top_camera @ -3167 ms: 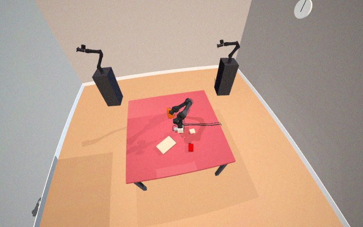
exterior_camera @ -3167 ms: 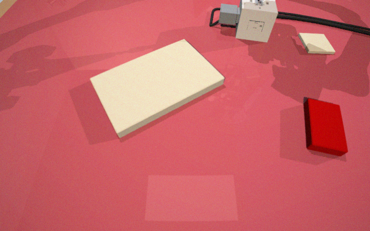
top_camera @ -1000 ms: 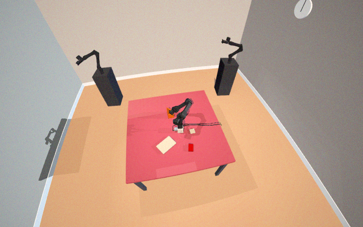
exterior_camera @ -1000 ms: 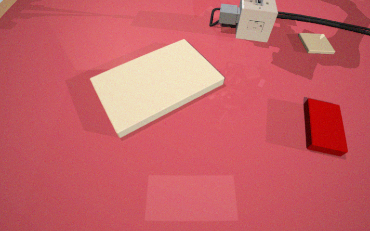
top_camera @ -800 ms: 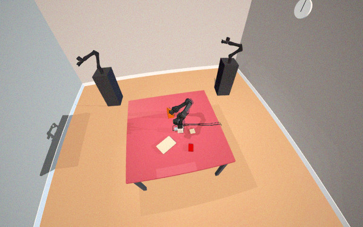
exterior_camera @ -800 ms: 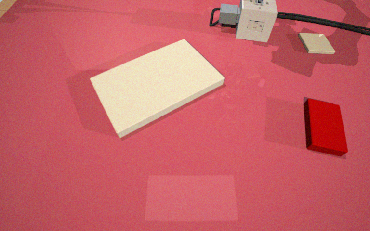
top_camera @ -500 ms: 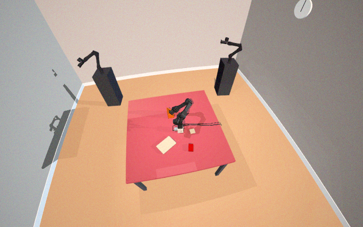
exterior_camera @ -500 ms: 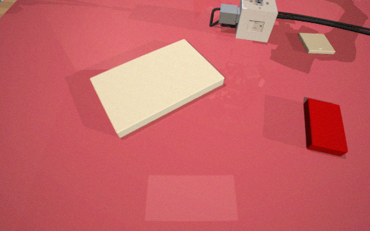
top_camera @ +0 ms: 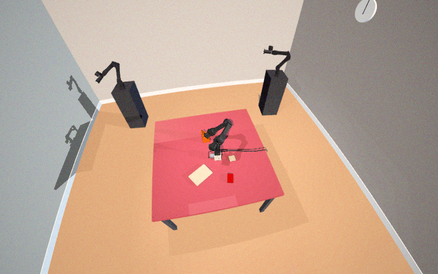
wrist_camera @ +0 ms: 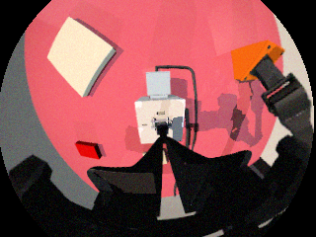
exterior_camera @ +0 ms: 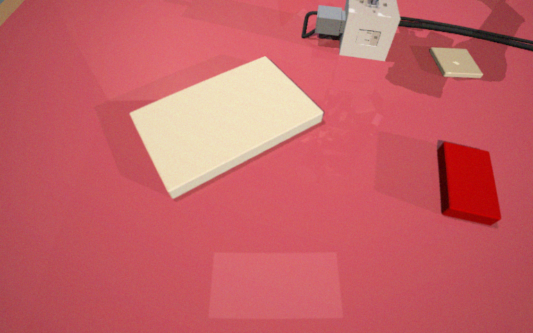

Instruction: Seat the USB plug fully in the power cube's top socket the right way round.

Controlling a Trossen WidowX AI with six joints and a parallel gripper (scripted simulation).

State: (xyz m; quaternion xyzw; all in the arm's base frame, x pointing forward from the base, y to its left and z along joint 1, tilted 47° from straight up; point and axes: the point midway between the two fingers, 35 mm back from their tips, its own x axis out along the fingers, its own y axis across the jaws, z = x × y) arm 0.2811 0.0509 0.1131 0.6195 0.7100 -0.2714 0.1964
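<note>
The dark USB plug lies 20 mm below my gripper tip. Also, from my gripper tip: red block (270 mm ahead, 110 mm to the left, 100 mm below); then cream tile (20 mm ahead, 160 mm to the left, 110 mm below); then cream slab (200 mm ahead, 200 mm to the right, 100 mm below).
</note>
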